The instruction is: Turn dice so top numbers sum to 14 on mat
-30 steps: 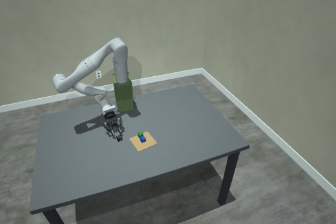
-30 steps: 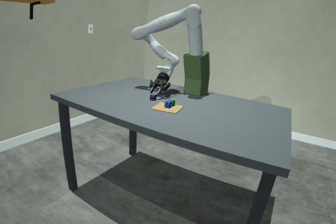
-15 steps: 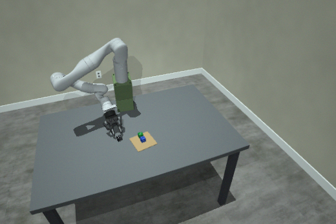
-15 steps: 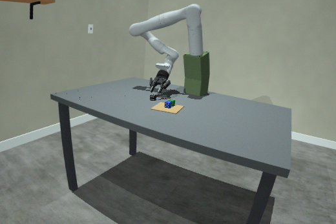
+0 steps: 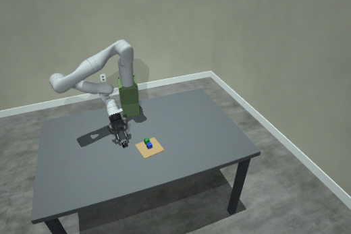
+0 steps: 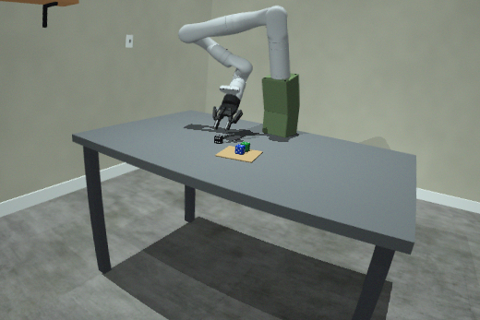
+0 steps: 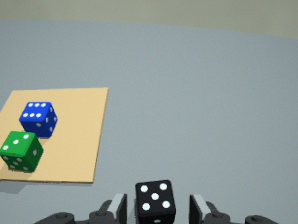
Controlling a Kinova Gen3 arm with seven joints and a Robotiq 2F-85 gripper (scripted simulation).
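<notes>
The black die lies 3 cm ahead of my hand, 1 cm to the left of it and 5 cm below it. Also, from my hand: tan mat: 11 cm ahead, 15 cm to the left, 6 cm below; then blue die: 11 cm ahead, 15 cm to the left, 5 cm below; then green die: 6 cm ahead, 15 cm to the left, 5 cm below.
</notes>
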